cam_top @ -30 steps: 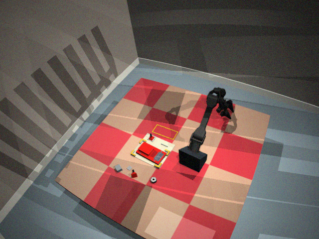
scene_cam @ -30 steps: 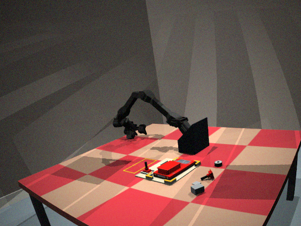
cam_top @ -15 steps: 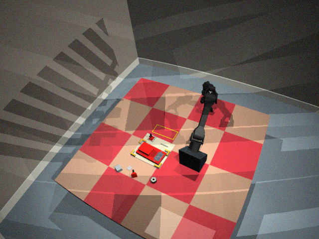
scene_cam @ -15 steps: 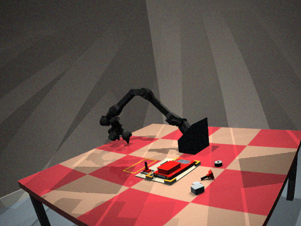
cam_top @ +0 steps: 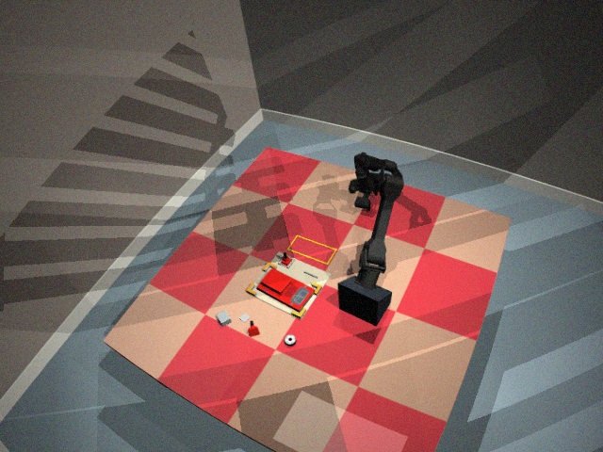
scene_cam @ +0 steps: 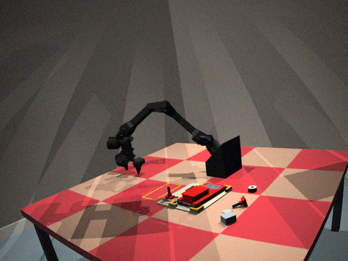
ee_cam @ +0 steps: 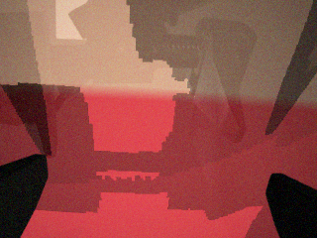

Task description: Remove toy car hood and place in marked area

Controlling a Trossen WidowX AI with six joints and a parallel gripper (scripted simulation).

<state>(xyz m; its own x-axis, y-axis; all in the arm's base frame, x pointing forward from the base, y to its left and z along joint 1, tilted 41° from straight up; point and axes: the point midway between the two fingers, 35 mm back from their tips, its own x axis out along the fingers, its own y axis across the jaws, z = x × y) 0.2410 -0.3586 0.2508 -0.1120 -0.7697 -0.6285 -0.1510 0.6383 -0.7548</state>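
The red hood lies 80 mm ahead of my gripper tip, 570 mm to the left of it and 30 mm above it.
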